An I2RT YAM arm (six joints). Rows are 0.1 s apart.
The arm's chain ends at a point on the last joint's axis. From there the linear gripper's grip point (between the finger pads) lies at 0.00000 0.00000 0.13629 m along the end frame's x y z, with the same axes.
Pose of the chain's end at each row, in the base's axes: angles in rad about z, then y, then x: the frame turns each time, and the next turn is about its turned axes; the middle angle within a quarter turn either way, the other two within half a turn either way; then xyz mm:
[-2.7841, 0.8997, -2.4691, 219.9, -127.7, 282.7]
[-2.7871, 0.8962, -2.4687, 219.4, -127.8, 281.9]
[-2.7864, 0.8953, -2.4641, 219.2, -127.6, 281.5]
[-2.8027, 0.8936, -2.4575, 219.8, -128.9, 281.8]
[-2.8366, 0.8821, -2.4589, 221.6, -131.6, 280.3]
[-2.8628, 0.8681, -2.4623, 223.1, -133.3, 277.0]
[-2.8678, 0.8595, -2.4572, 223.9, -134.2, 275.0]
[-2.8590, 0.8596, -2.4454, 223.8, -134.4, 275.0]
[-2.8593, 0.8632, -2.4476, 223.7, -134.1, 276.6]
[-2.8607, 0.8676, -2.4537, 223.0, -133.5, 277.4]
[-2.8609, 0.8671, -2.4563, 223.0, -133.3, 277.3]
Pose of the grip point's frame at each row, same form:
[-2.7841, 0.8997, -2.4691, 327.8, -178.0, 216.4]
[-2.7871, 0.8962, -2.4687, 326.9, -178.6, 215.3]
[-2.7864, 0.8953, -2.4641, 326.6, -178.9, 215.1]
[-2.8027, 0.8936, -2.4575, 326.1, -182.8, 215.6]
[-2.8366, 0.8821, -2.4589, 325.3, -189.1, 213.1]
[-2.8628, 0.8681, -2.4623, 324.5, -193.3, 208.5]
[-2.8678, 0.8595, -2.4572, 324.2, -195.5, 206.1]
[-2.8590, 0.8596, -2.4454, 324.3, -196.2, 206.7]
[-2.8593, 0.8632, -2.4476, 324.4, -195.6, 208.5]
[-2.8607, 0.8676, -2.4537, 324.2, -194.4, 209.3]
[-2.8609, 0.8671, -2.4563, 324.2, -193.9, 209.0]

